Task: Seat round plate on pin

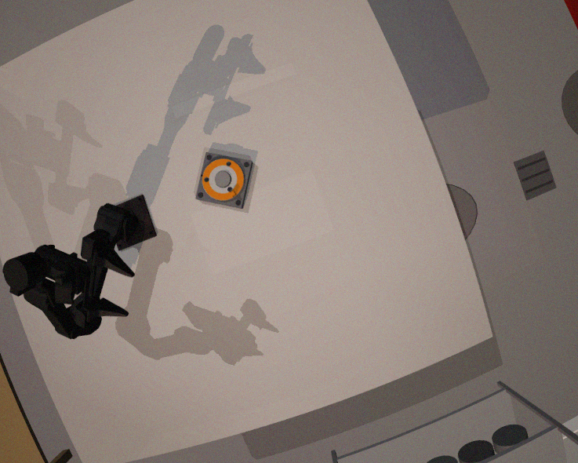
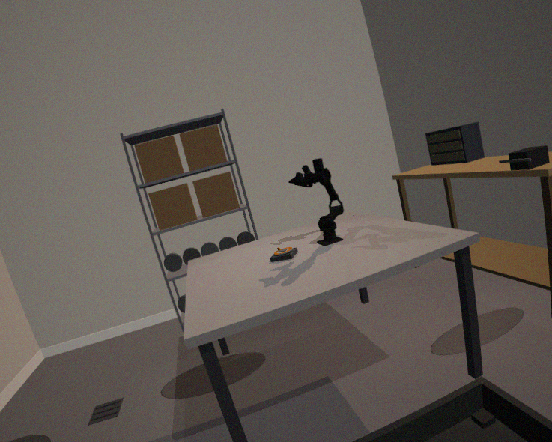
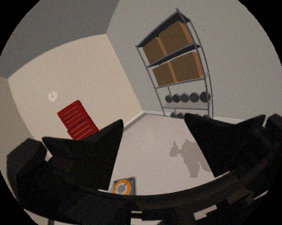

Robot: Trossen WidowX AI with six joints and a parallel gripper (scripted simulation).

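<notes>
Right now the round plate is 230 mm ahead of my gripper tip, 130 mm to the left of it and 330 mm below it. Also, from my gripper tip: grey square base 230 mm ahead, 150 mm to the left, 350 mm below.
</notes>
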